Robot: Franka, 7 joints.
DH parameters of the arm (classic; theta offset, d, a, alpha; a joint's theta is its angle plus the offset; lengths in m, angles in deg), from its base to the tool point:
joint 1: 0 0.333 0 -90
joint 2: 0 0 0 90
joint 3: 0 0.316 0.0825 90
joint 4: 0 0 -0.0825 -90
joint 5: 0 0.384 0 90
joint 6: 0 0 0.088 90
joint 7: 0 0.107 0 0
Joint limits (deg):
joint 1: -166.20..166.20
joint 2: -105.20..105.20
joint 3: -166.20..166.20
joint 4: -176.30..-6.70
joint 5: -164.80..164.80
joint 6: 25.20..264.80
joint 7: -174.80..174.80
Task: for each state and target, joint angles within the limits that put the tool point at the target. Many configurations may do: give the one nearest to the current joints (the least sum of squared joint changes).
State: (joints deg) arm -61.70 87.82 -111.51 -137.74 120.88 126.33 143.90
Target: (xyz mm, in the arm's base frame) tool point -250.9 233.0 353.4
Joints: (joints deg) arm -101.77 75.71 -106.43 -166.20 120.06 129.95 143.90
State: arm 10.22 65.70 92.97 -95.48 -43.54 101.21 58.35
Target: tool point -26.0 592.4 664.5
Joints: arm 21.08 54.48 110.95 -89.59 -42.70 107.33 58.35
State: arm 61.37 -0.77 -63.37 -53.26 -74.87 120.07 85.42
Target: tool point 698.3 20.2 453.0
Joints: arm 47.22 34.94 -52.12 -90.60 -71.64 120.97 85.42
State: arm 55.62 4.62 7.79 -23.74 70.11 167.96 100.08
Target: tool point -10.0 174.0 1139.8
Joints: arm 66.17 -12.84 28.28 -41.38 76.32 180.63 100.08
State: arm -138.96 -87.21 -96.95 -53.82 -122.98 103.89 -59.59
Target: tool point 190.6 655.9 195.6
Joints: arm -157.37 -82.39 -99.31 -93.63 -109.85 87.42 -59.59
